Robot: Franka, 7 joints.
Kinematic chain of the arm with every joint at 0, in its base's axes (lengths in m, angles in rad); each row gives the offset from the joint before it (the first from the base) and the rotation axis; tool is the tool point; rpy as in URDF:
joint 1: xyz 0 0 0.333 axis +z
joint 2: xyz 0 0 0 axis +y
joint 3: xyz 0 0 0.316 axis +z
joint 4: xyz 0.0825 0 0 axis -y
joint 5: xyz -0.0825 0 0.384 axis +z
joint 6: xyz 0 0 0 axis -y
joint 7: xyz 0.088 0 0 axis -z
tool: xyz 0 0 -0.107 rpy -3.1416 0 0
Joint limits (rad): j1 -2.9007..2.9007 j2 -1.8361..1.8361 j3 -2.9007..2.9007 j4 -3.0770..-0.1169 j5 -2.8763..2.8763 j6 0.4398..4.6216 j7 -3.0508..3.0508
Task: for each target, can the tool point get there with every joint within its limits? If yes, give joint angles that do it. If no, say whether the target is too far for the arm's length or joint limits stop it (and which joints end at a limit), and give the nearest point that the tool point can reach.
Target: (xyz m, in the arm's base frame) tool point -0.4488 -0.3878 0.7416
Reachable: yes | joints 0.8412 -1.4031 -0.1705 -0.6207 1.1548 0.9209 -0.3834
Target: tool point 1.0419 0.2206 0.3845
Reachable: no: too far | nearest point 0.8383 0.1775 0.3744 | short by 0.208 m
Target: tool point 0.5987 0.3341 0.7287
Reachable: yes | joints 0.1644 0.3149 0.4620 -1.2150 1.4866 2.5366 -1.4993
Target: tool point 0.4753 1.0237 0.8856
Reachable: no: too far | nearest point 0.3245 0.6988 0.7102 | short by 0.399 m
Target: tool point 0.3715 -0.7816 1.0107
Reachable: no: too far | nearest point 0.2900 -0.6100 0.8619 | short by 0.241 m
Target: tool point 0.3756 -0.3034 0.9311
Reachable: yes | joints 0.3341 0.1490 -0.9578 -0.9148 -1.1488 1.5161 -2.1918
